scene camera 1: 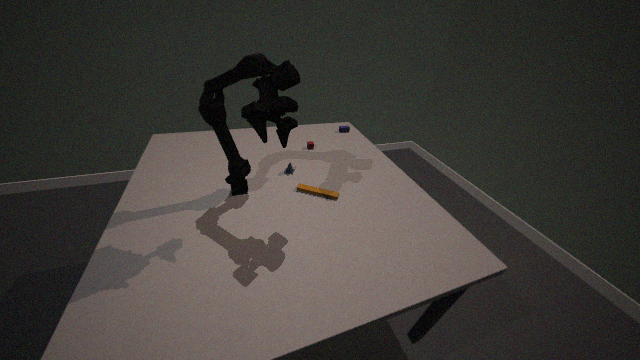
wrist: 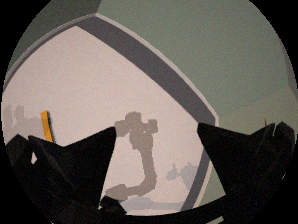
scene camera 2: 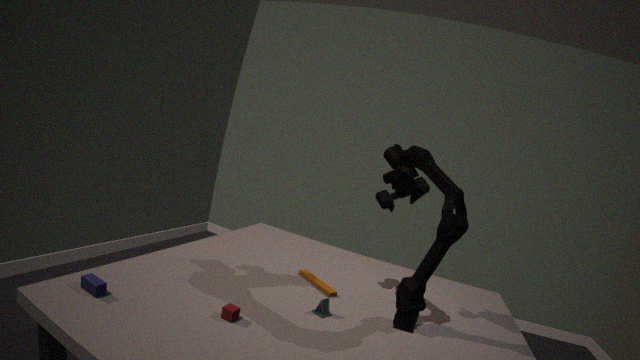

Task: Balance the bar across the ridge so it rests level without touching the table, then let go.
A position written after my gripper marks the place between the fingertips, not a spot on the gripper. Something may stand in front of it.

Observation:
My gripper [scene camera 1: 275,145] is open, holding nothing.
My gripper also shows in the wrist view [wrist: 158,130] and in scene camera 2 [scene camera 2: 401,207].

